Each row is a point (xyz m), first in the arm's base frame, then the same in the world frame.
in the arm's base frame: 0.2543 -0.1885 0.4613
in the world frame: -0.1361 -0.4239 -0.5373
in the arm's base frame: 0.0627 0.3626 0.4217
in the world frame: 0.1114 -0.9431 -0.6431
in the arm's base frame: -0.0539 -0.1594 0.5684
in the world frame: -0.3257 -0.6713 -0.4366
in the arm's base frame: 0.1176 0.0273 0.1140
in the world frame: 0.1795 -0.6235 -0.3217
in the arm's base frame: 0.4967 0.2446 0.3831
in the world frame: 0.2544 -0.5554 -0.8248
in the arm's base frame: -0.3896 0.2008 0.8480
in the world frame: -0.4751 -1.1977 -0.5822
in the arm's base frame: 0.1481 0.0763 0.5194
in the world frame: -0.0797 -0.6938 -0.6308
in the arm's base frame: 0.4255 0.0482 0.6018
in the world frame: -0.0415 -0.4947 -0.8391
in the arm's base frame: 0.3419 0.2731 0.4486
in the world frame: 0.1580 -0.6912 -0.7882
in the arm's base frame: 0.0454 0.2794 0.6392
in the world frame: -0.1005 -0.9259 -0.7397
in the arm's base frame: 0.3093 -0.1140 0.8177
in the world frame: -0.3355 -0.4888 -0.8400
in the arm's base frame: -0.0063 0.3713 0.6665
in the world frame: -0.0923 -1.0307 -0.7680
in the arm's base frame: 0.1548 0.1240 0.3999
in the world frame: 0.0367 -0.7066 -0.5770
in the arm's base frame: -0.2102 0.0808 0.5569
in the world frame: -0.2520 -0.9484 -0.4429
